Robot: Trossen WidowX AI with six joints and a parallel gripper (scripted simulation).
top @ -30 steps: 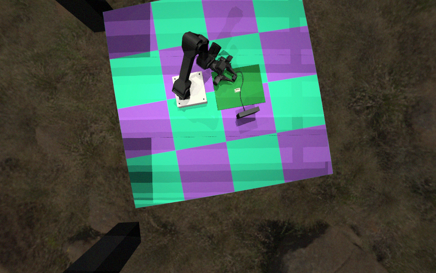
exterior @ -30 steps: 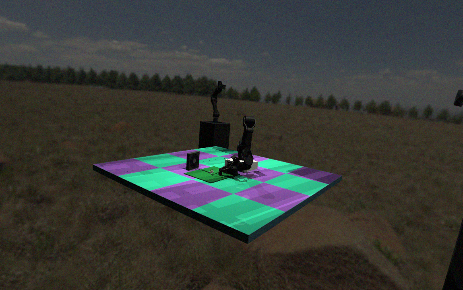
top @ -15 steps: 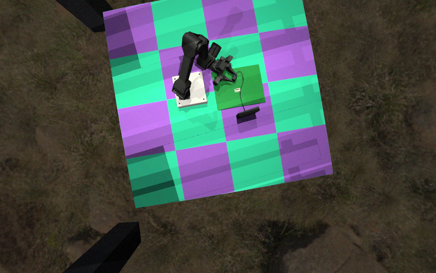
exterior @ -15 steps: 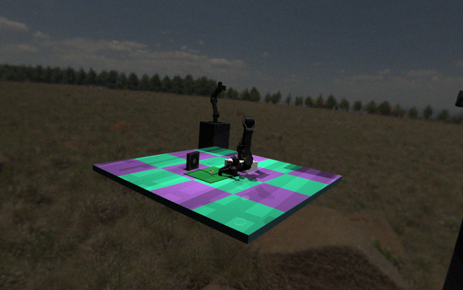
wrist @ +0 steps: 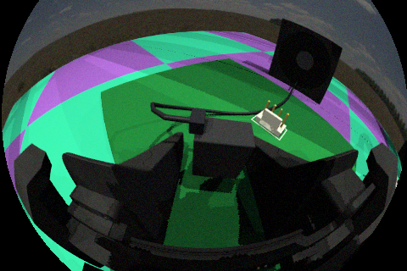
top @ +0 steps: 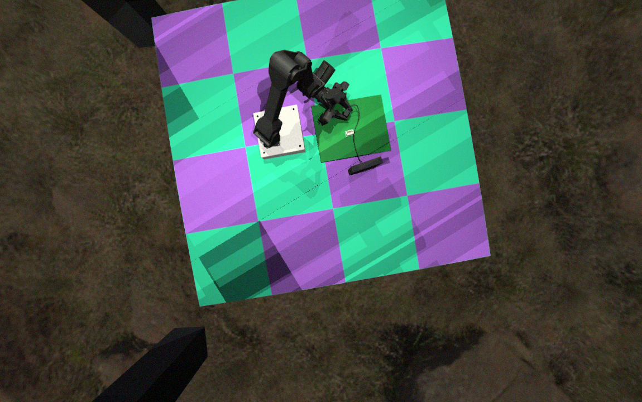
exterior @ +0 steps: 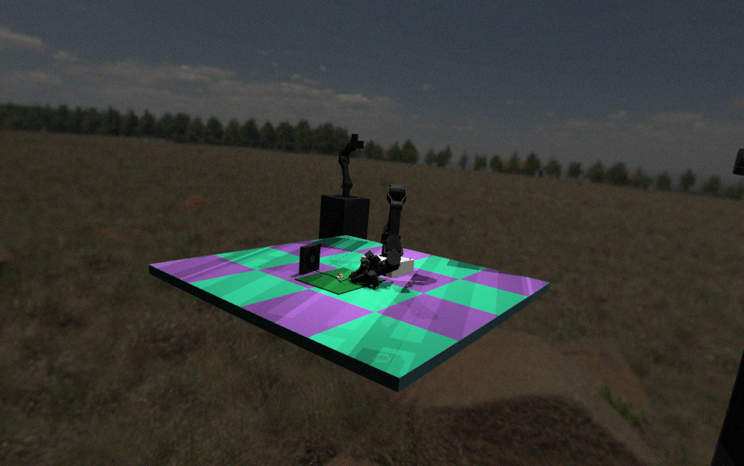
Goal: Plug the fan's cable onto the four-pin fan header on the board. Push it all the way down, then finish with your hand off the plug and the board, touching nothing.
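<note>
Now: gripper tip 10 mm to the right of the dark plug and 10 mm past it. Round my gripper tip: green board: 50 mm to the right, 30 mm below; four-pin header: 70 mm to the right, 20 mm below, 10 mm behind; black fan: 210 mm to the right, 40 mm above, 30 mm ahead.
</note>
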